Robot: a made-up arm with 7 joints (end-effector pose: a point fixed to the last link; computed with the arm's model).
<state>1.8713 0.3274 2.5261 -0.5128 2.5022 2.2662 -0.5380</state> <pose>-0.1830 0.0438 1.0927 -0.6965 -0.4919 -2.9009</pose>
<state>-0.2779 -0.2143 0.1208 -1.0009 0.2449 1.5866 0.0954</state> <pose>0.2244 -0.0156 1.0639 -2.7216 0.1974 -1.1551</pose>
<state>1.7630 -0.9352 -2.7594 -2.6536 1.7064 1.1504 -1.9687</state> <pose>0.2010 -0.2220 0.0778 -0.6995 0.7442 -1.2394</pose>
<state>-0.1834 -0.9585 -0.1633 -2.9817 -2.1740 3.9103 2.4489</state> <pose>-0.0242 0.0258 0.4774 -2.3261 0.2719 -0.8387</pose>
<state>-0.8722 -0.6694 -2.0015 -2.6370 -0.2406 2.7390 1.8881</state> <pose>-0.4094 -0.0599 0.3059 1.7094 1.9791 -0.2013</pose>
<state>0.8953 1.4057 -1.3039 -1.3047 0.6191 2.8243 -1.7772</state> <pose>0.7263 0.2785 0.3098 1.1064 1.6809 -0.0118</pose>
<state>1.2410 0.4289 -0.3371 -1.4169 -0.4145 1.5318 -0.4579</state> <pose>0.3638 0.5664 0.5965 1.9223 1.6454 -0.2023</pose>
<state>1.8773 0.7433 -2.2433 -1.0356 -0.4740 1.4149 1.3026</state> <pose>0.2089 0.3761 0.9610 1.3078 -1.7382 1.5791</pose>
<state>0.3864 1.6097 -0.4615 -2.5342 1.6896 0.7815 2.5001</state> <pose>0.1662 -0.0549 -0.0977 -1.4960 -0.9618 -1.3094</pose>
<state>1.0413 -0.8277 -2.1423 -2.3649 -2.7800 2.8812 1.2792</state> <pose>0.1352 -0.3492 0.2628 2.6479 0.0401 0.8784</pose>
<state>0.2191 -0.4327 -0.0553 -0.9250 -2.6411 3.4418 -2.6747</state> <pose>0.0198 0.0231 0.9839 -0.8692 0.2134 -1.8485</pose>
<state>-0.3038 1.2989 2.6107 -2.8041 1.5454 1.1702 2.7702</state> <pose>0.0224 0.1121 0.5217 1.1056 0.3289 -0.5439</pose>
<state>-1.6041 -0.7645 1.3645 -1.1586 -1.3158 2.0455 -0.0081</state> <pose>0.4331 0.4237 0.7926 0.8838 0.0974 0.5387</pose>
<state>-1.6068 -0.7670 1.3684 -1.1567 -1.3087 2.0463 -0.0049</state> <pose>0.4339 0.4257 0.7909 0.8880 0.0998 0.5455</pose>
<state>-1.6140 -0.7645 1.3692 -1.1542 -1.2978 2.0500 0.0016</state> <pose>0.4361 0.4227 0.7925 0.8990 0.0969 0.5539</pose>
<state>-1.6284 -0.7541 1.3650 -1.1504 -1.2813 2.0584 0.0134</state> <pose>0.4402 0.4114 0.7991 0.9201 0.0849 0.5655</pose>
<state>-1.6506 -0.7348 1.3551 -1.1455 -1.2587 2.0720 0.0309</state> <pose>0.4459 0.3908 0.8113 0.9518 0.0620 0.5805</pose>
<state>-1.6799 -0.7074 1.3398 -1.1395 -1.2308 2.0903 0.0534</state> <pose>0.4520 0.3611 0.8283 0.9916 0.0271 0.5988</pose>
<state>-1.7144 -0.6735 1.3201 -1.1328 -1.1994 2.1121 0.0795</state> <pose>0.4569 0.3239 0.8485 1.0354 -0.0190 0.6196</pose>
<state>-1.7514 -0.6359 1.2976 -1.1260 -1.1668 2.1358 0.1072</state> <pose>0.4593 0.2820 0.8698 1.0785 -0.0736 0.6417</pose>
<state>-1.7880 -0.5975 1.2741 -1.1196 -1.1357 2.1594 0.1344</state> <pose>0.4586 0.2387 0.8902 1.1169 -0.1326 0.6632</pose>
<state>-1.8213 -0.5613 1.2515 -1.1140 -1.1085 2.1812 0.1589</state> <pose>0.4549 0.1978 0.9082 1.1476 -0.1905 0.6823</pose>
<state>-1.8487 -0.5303 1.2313 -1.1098 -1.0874 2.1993 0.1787</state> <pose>0.4496 0.1626 0.9226 1.1694 -0.2415 0.6966</pose>
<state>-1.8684 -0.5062 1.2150 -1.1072 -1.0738 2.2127 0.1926</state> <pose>0.4440 0.1355 0.9329 1.1831 -0.2809 0.7050</pose>
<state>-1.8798 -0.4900 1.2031 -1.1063 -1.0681 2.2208 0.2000</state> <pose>0.4394 0.1175 0.9394 1.1897 -0.3061 0.7068</pose>
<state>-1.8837 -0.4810 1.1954 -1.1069 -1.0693 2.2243 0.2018</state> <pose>0.4365 0.1078 0.9427 1.1910 -0.3180 0.7031</pose>
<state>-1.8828 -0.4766 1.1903 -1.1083 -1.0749 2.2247 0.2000</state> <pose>0.4348 0.1034 0.9440 1.1892 -0.3214 0.6959</pose>
